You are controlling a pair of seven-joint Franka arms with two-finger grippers.
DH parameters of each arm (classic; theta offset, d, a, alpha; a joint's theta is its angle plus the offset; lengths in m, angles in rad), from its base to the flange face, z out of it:
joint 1: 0 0.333 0 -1.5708
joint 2: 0 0 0 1.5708
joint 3: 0 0.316 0.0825 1.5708
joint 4: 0 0 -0.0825 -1.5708
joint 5: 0 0.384 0 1.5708
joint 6: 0 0 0.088 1.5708
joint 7: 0 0.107 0 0
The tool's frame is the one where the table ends.
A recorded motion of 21 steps. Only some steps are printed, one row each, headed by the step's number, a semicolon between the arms.
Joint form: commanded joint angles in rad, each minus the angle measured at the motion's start. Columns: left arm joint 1, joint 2, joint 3, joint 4, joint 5, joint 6, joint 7; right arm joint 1, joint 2, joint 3, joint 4, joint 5, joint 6, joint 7.
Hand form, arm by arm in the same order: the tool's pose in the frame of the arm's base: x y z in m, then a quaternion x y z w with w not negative. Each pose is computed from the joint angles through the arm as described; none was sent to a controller.
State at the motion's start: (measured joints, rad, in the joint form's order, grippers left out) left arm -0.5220 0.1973 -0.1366 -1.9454 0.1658 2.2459 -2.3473; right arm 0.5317 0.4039 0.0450 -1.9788 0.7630 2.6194 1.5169
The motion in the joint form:
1: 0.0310 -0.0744 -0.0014 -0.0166 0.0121 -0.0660 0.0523; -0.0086 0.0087 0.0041 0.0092 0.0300 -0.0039 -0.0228
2: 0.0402 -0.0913 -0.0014 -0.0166 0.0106 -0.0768 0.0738; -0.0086 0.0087 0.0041 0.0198 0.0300 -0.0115 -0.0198
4: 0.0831 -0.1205 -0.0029 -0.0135 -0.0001 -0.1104 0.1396; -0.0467 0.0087 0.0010 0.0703 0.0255 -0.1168 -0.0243
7: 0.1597 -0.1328 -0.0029 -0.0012 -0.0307 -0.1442 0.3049; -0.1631 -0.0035 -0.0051 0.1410 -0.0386 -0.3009 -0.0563
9: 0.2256 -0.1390 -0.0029 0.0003 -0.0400 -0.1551 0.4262; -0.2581 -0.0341 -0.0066 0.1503 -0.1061 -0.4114 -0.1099
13: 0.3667 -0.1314 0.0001 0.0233 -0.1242 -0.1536 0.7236; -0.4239 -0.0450 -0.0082 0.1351 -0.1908 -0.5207 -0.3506
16: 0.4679 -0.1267 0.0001 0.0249 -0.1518 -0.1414 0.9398; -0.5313 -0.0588 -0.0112 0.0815 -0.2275 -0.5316 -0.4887
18: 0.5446 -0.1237 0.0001 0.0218 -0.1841 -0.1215 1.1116; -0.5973 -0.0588 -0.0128 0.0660 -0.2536 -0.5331 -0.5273
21: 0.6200 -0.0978 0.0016 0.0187 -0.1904 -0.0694 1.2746; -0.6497 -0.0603 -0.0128 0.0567 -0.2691 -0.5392 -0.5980
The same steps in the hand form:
1: 0.4850 -0.3421 0.4224 0.70394 0.70546 0.07169 0.04069; 0.5408 0.3275 0.2793 -0.67908 0.68561 0.15266 0.21327
2: 0.4860 -0.3361 0.4313 0.70722 0.70185 0.07381 0.04232; 0.5428 0.3296 0.2833 -0.67882 0.68466 0.15467 0.21568
4: 0.4947 -0.3127 0.4465 0.71245 0.69673 0.07459 0.03769; 0.5586 0.3203 0.2972 -0.67905 0.67992 0.18086 0.20953
7: 0.5145 -0.2735 0.4561 0.73719 0.67187 0.06623 0.02735; 0.5933 0.2682 0.3234 -0.68938 0.66857 0.20083 0.19350
9: 0.5298 -0.2387 0.4593 0.75399 0.65336 0.06472 0.02083; 0.6068 0.2155 0.3391 -0.70652 0.65547 0.19966 0.17699
13: 0.5624 -0.1654 0.4658 0.79071 0.60978 0.04171 0.03480; 0.6178 0.1148 0.3308 -0.75826 0.60313 0.18769 0.16139
16: 0.5780 -0.1094 0.4650 0.82078 0.56839 0.04079 0.03985; 0.6101 0.0452 0.3147 -0.77305 0.58842 0.17854 0.15581
18: 0.5863 -0.0664 0.4638 0.84241 0.53488 0.04172 0.05010; 0.6067 0.0031 0.3075 -0.76968 0.59601 0.17212 0.15083
21: 0.5972 -0.0210 0.4524 0.86276 0.49964 0.05507 0.05443; 0.6023 -0.0286 0.3038 -0.77827 0.58599 0.16623 0.15257

